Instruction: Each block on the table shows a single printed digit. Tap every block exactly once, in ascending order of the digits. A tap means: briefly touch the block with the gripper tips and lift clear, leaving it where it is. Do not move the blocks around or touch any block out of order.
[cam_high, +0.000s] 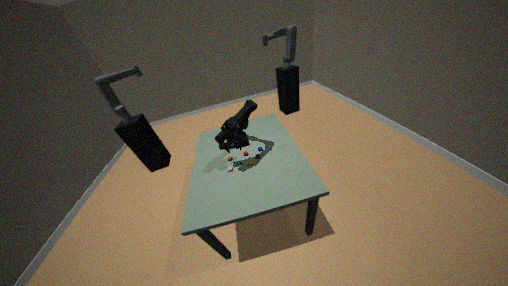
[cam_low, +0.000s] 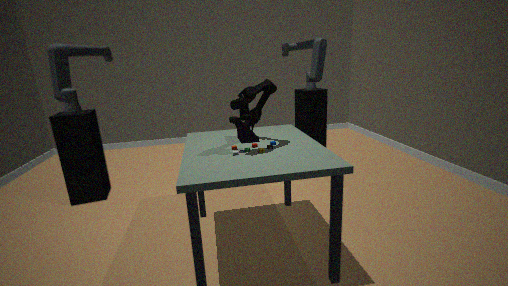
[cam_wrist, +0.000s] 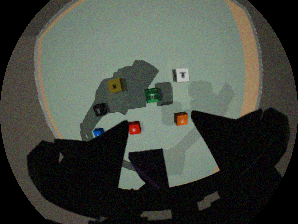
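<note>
Now: the green block 1 cm ahead of my gripper tip and 12 cm below it. Round my gripper tip: yellow block 6 cm ahead, 8 cm to the left, 12 cm below; then white block 4 cm ahead, 8 cm to the right, 12 cm below; then orange block 8 cm behind, 6 cm to the right, 12 cm below.
</note>
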